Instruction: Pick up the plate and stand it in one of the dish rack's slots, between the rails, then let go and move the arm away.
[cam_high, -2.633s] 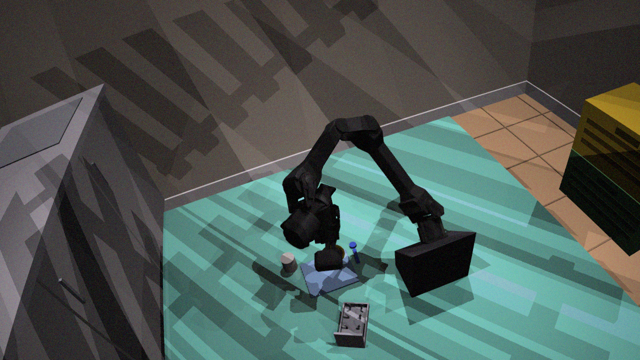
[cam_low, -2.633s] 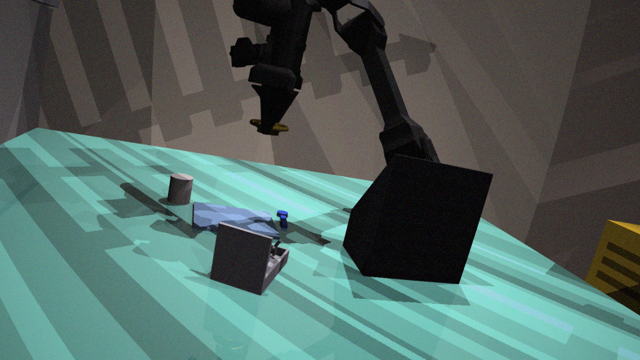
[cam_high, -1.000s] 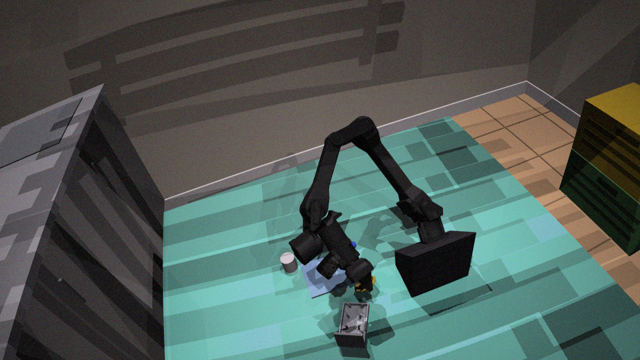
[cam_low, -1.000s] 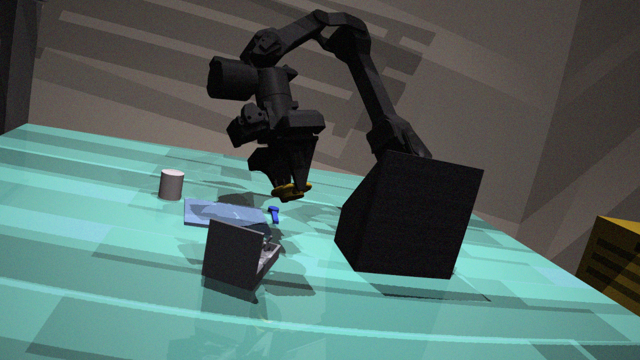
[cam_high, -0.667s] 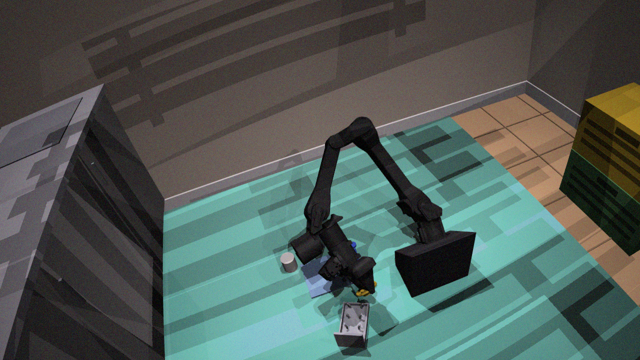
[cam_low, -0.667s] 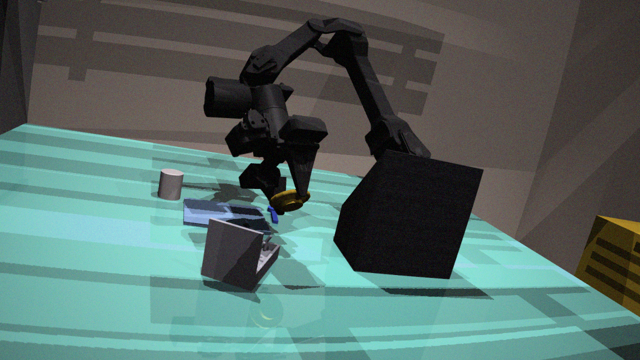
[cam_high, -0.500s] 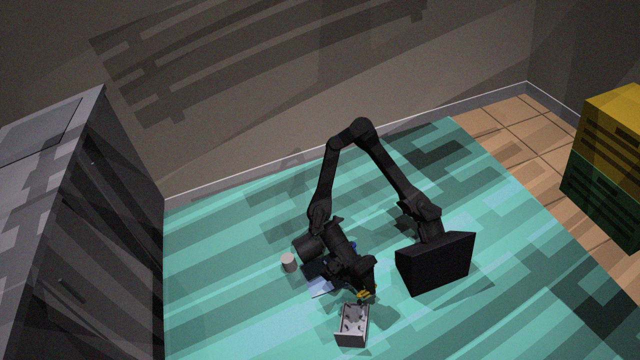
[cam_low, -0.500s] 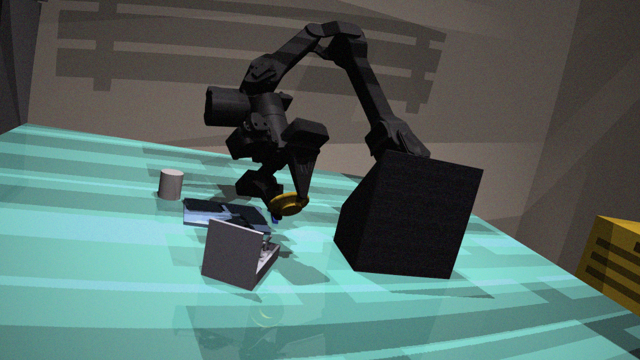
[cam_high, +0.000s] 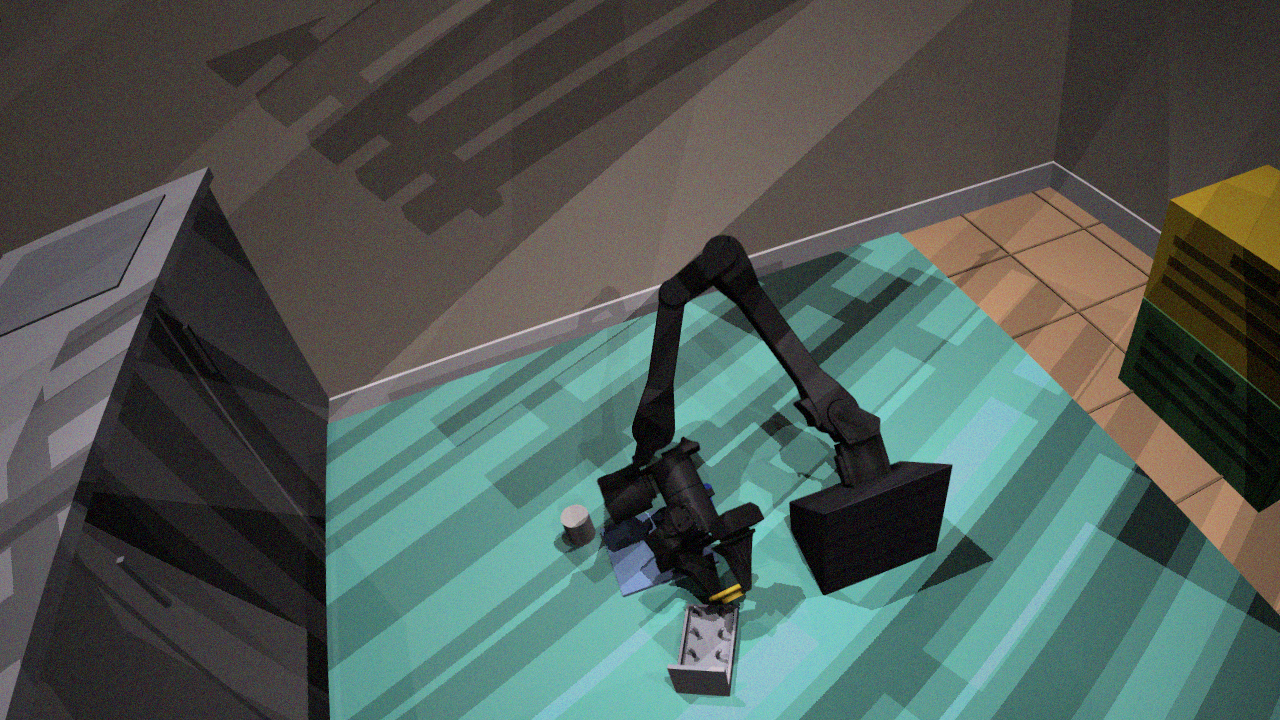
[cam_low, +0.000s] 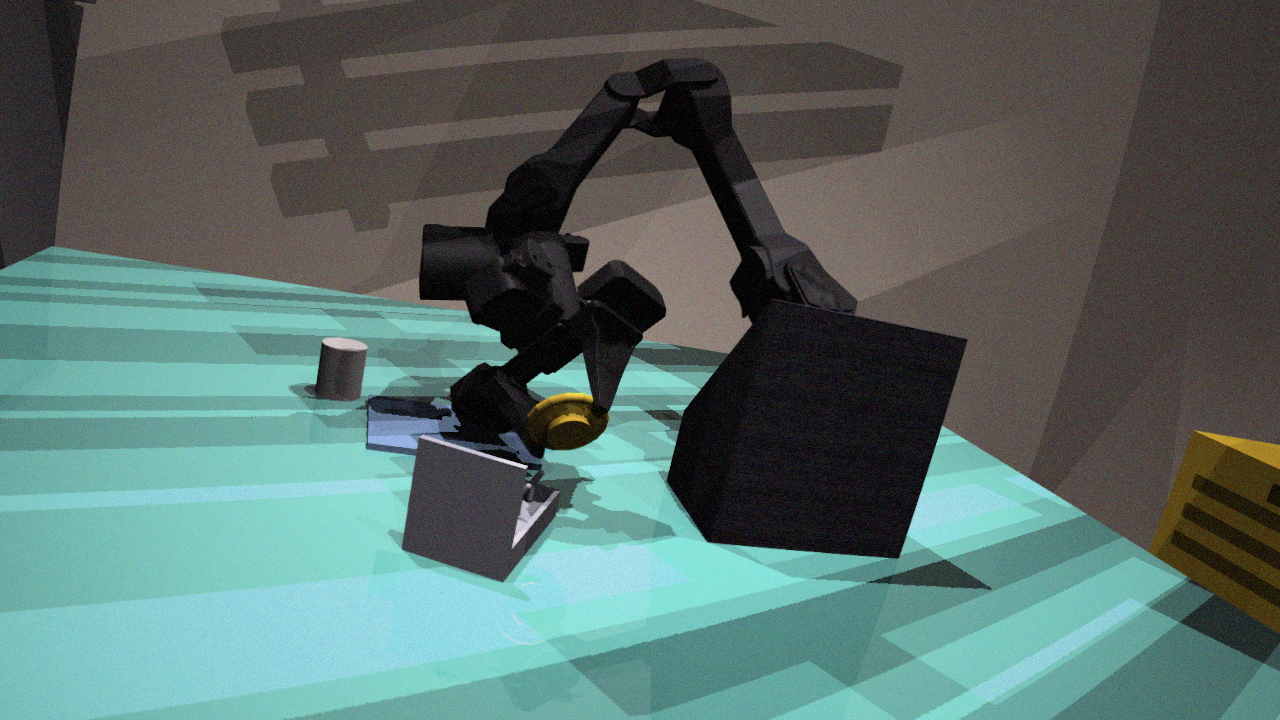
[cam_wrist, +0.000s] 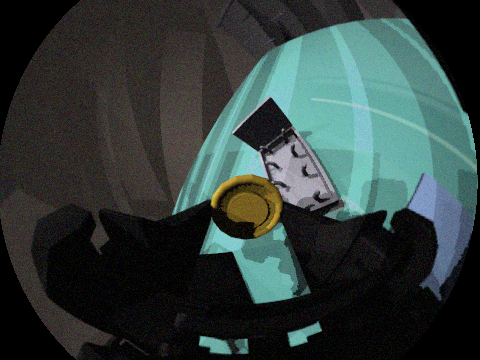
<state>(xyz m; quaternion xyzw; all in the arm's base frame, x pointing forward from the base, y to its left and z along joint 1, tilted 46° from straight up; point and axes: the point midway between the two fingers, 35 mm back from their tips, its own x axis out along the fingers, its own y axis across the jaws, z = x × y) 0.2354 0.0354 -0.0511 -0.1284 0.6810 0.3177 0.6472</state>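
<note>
Now: gripper tip 5 cm short of the dish rack, 3 cm to the right of it and 5 cm above it. The rest, counted from my gripper tip: blue mat: 8 cm ahead, 16 cm to the right, 7 cm below; blue spoon: 2 cm behind, 22 cm to the right, 7 cm below; yellow plate: 1 cm to the right.
</note>
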